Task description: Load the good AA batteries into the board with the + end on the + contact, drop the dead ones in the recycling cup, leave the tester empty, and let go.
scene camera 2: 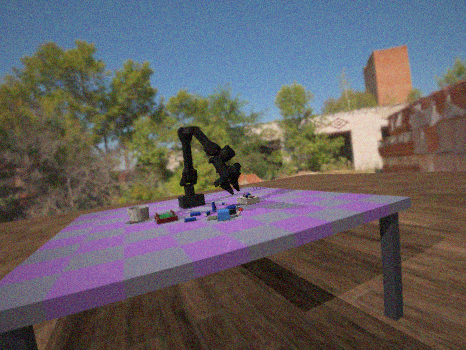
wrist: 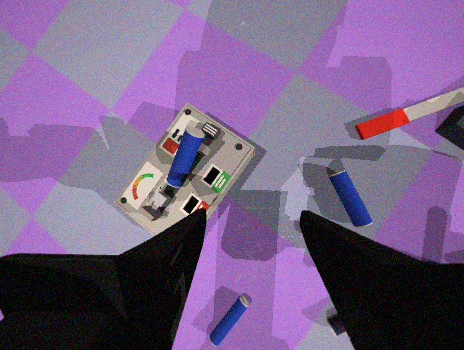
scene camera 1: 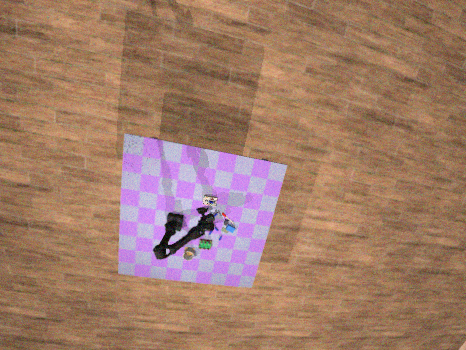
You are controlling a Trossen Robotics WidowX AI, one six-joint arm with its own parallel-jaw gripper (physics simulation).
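Places are measured from the arm's base along level axes (x right, y ahead, z up), in millimetres.
Pixels of known places: gripper, fingertip midpoint: point(scene camera 2: 236, 192) point(wrist: 253, 216) point(scene camera 1: 209, 210); arm's base, origin of the base link: point(scene camera 2: 190, 195) point(scene camera 1: 172, 223).
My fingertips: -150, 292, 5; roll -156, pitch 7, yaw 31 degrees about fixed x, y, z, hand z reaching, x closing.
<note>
Ahead of a thing's pixels: the offset from my fingertips to its top centre, as dx, dy, dz. "spot": to the spot under its first point.
The beige tester @(-67, -7, -20) point(scene camera 1: 206, 204) point(scene camera 2: 248, 201) point(wrist: 227, 150) is left of centre in the wrist view. A blue battery @(-66, +6, -1) point(wrist: 186, 157) lies along its slot, a little askew; I cannot tell if it is fully seated. My gripper point(scene camera 1: 209, 214) point(scene camera 2: 234, 191) point(wrist: 253, 216) is open and empty, above the table beside the tester. Another blue battery @(+64, +54, -49) point(wrist: 352, 200) is beyond the right finger, and one more @(+33, -94, -53) point(wrist: 230, 320) lies below, between the fingers in view. A battery @(+148, +37, -13) point(scene camera 2: 214, 206) stands upright; others @(+236, +32, -49) point(scene camera 2: 195, 214) @(+290, +125, -49) point(scene camera 2: 190, 219) lie nearby. The green and red board @(+362, -5, -25) point(scene camera 1: 205, 244) point(scene camera 2: 166, 217) and the grey cup @(+461, -141, -3) point(scene camera 1: 189, 253) point(scene camera 2: 138, 214) stand apart from the gripper. Charge and polarity are unreadable.
A blue block @(+177, +200, -33) point(scene camera 1: 230, 227) point(scene camera 2: 223, 214) stands on the checkered table. A red-tipped pale bar @(spot: +62, +133, -59) point(scene camera 1: 224, 215) point(wrist: 382, 124) lies near it, beside a black part @(spot: +101, +144, -50) point(wrist: 452, 127). A small dark piece @(+115, -29, -53) point(wrist: 336, 322) is partly hidden by the right finger. The arm's base point(scene camera 1: 175, 221) point(scene camera 2: 191, 201) stands behind.
</note>
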